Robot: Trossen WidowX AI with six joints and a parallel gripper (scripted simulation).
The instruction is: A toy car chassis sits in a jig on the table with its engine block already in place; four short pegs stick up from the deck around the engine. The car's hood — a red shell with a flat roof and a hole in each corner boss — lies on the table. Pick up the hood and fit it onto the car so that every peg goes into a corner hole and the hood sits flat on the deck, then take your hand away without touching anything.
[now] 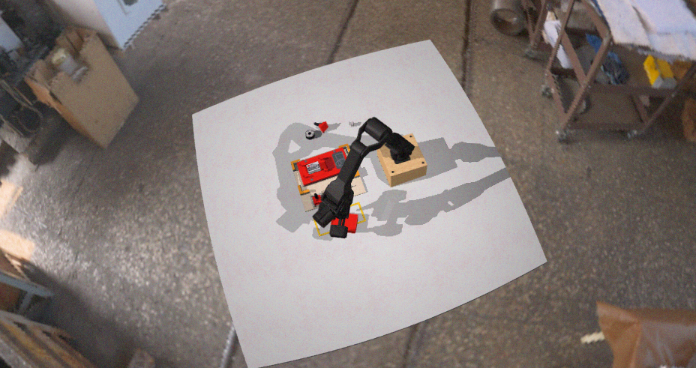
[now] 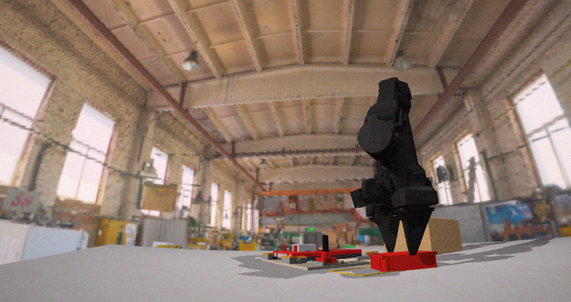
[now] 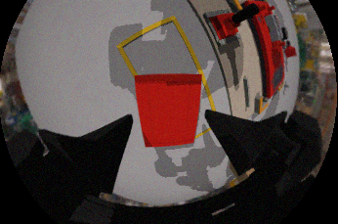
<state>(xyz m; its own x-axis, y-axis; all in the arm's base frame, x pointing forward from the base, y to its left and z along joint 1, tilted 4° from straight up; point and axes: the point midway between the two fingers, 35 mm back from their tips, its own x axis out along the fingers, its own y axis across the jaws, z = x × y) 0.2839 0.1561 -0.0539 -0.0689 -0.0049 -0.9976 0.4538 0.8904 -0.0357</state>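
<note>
The red hood lies 1 cm below my gripper tip. Round my gripper tip: wheel 1 cm ahead, 43 cm to the right, 1 cm below; then grey engine block 4 cm ahead, 25 cm to the right.
</note>
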